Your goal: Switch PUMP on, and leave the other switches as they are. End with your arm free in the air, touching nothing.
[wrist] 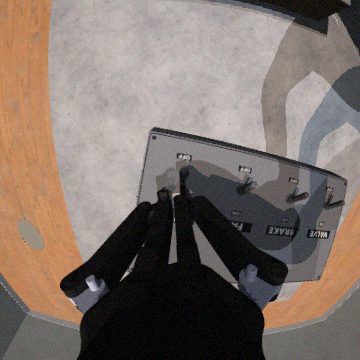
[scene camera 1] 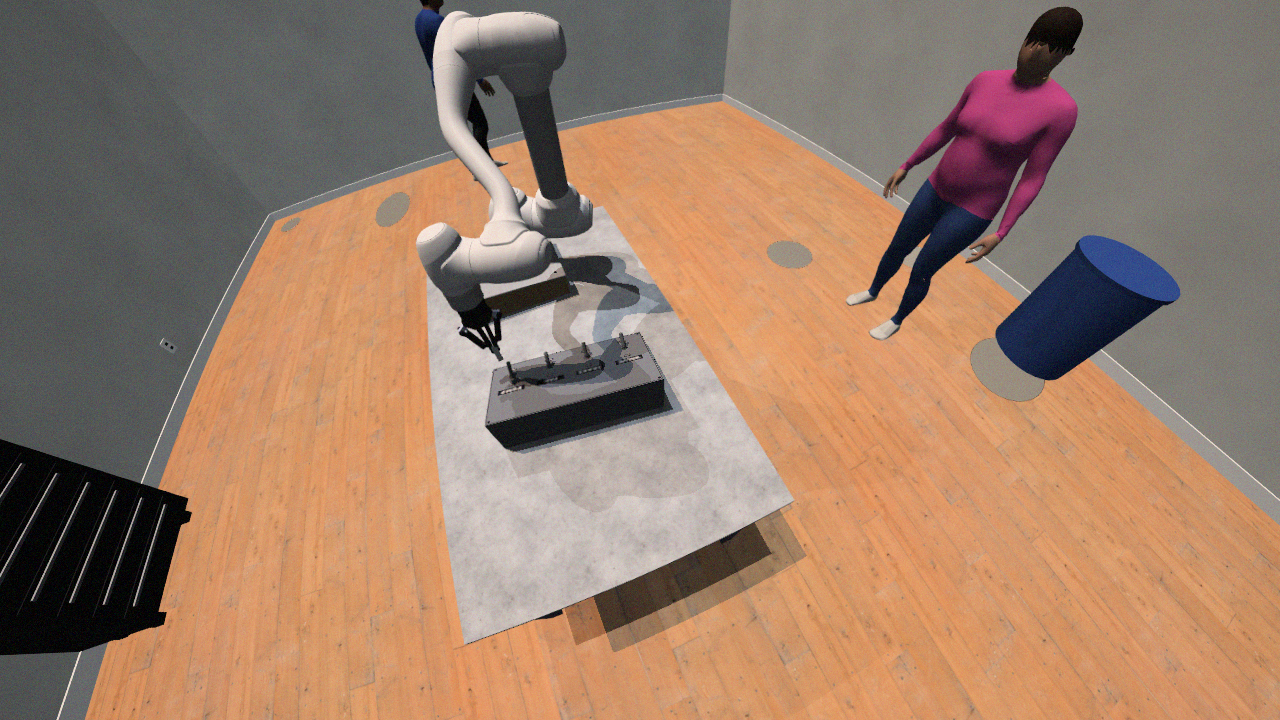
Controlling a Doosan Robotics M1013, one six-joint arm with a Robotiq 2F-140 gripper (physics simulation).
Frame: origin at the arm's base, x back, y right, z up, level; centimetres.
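Seen in the pictures: gripper, fingertip midpoint: [wrist: 174, 179] [scene camera 1: 499, 357].
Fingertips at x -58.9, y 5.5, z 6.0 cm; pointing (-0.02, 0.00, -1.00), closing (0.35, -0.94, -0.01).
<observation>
Offsets run from my fingertips to a thing's top centre. Level surfaces: height alone.
A grey switch panel [scene camera 1: 586, 416] [wrist: 300, 260] has four upright levers in a row. The PUMP lever {dx -1.0, dy -1.4, dz -2.9 cm} [scene camera 1: 511, 368] [wrist: 184, 173] is at the panel's left end, near its OFF label; the PUMP name label is hidden behind the fingers in the wrist view. The FAN lever {dx -0.4, dy -13.4, dz -2.9 cm} [scene camera 1: 548, 360] [wrist: 246, 186], BRAKE lever {dx +0.1, dy -25.4, dz -2.9 cm} [scene camera 1: 585, 350] [wrist: 298, 196] and VALVE lever {dx +0.7, dy -37.4, dz -2.9 cm} [scene camera 1: 622, 341] [wrist: 334, 202] stand nearer their OFF labels than their ON labels. My gripper [scene camera 1: 499, 356] [wrist: 174, 179] is shut and empty, its tips close beside the PUMP lever; whether they touch it is unclear.
The panel stands on a pale grey table {dz -15.6 cm} [scene camera 1: 537, 555] [wrist: 100, 100]. A low dark box [scene camera 1: 538, 293] stands behind the panel, near the arm's base. A person in pink [scene camera 1: 1006, 125] and a blue barrel [scene camera 1: 1078, 313] are at the right, off the table.
</observation>
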